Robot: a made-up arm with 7 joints. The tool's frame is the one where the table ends. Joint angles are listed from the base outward.
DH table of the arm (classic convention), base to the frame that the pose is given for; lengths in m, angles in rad. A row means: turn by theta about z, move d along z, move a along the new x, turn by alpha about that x. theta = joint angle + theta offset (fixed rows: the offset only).
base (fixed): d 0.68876, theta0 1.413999, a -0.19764, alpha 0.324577
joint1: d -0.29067, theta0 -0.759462, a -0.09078, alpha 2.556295
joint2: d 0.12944, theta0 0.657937, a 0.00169, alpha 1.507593
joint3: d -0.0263, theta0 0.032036, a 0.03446, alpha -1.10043
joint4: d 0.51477, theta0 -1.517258, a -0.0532, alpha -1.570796
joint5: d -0.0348, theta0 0, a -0.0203, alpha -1.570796
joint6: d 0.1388, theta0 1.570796, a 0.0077, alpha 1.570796
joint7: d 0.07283, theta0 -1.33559, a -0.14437, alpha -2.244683
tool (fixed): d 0.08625, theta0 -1.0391, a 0, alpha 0
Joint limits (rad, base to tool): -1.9..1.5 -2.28..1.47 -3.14..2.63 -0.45..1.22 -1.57..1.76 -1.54..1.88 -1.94..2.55
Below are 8 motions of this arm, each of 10 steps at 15 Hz.
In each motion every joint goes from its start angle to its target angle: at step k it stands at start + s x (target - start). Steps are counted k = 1, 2, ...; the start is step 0. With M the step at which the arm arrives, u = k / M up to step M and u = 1 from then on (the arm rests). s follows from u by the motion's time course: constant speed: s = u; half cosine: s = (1 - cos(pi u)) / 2; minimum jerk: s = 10 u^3 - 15 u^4 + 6 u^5.
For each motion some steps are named. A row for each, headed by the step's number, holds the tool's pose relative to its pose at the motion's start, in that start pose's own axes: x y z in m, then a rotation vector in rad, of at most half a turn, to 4 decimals.
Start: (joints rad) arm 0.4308 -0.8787 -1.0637 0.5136 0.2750 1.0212 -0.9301
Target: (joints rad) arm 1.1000 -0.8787 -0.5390 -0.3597 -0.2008 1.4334 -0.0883
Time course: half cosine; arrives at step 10
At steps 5, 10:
5: -0.0941 0.0860 -0.0408 -0.1647 -0.5624 -0.8180
10: -0.0681 0.1352 -0.1265 -0.5766 -1.3923 -1.1942

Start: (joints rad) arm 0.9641 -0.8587 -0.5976 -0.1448 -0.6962 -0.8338 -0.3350
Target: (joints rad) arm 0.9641 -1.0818 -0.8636 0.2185 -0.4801 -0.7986 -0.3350
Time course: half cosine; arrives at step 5
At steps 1, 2, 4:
1: -0.0036 -0.0027 -0.0076 0.0052 0.0143 -0.0310
2: -0.0138 -0.0103 -0.0265 0.0191 0.0514 -0.1167
4: -0.0405 -0.0293 -0.0621 0.0520 0.1307 -0.3313

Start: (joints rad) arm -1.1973 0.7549 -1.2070 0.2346 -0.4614 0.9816 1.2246
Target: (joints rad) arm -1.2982 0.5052 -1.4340 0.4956 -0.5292 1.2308 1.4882
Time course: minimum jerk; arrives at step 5
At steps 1, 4, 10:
1: -0.0015 -0.0054 -0.0003 0.0097 -0.0066 0.0018
4: -0.0112 -0.0916 0.0004 0.1498 -0.1106 0.0298
10: -0.0110 -0.0974 0.0008 0.1585 -0.1176 0.0319

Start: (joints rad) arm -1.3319 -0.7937 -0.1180 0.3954 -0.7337 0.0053 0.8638
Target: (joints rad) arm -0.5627 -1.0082 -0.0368 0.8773 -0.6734 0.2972 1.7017
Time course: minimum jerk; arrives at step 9
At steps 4, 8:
4: -0.0248 -0.0095 -0.0536 0.2344 -0.2310 0.0473
8: -0.0481 -0.0169 -0.1426 0.6749 -0.3814 0.1543

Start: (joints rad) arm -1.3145 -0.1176 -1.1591 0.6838 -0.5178 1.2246 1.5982
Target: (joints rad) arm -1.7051 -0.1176 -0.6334 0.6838 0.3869 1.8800 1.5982
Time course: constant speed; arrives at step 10
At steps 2, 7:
2: 0.0262 0.0664 -0.0292 0.0069 -0.0754 0.0953
7: 0.1372 0.2266 -0.0715 -0.0485 -0.1724 0.2956

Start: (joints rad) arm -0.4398 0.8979 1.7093 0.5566 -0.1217 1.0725 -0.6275
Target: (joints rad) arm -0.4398 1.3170 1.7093 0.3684 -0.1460 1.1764 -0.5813
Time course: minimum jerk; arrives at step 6
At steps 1, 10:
1: 0.0009 0.0004 -0.0019 -0.0148 0.0000 -0.0112
10: 0.0229 0.0098 -0.0612 -0.4458 -0.0003 -0.2590

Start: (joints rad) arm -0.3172 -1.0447 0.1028 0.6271 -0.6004 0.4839 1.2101
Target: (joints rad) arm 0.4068 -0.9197 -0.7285 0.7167 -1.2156 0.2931 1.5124
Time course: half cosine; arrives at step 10
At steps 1, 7, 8, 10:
1: -0.0023 -0.0094 0.0013 0.0000 0.0203 0.0121
7: 0.1024 -0.2652 0.1054 -0.2290 0.5692 0.3030
8: 0.1432 -0.2836 0.1258 -0.2947 0.6206 0.3343
10: 0.1820 -0.2935 0.1434 -0.3564 0.6569 0.3599

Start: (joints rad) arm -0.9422 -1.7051 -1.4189 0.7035 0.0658 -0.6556 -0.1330
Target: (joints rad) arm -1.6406 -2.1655 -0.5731 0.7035 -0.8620 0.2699 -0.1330
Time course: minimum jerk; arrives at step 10
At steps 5, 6, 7, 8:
5: 0.1238 0.0029 0.0523 0.4278 -0.2652 0.5876
6: 0.1705 0.0176 0.0582 0.6623 -0.4248 0.6919
7: 0.2085 0.0340 0.0614 0.8791 -0.5775 0.7213
8: 0.2336 0.0466 0.0635 1.0318 -0.6883 0.7085

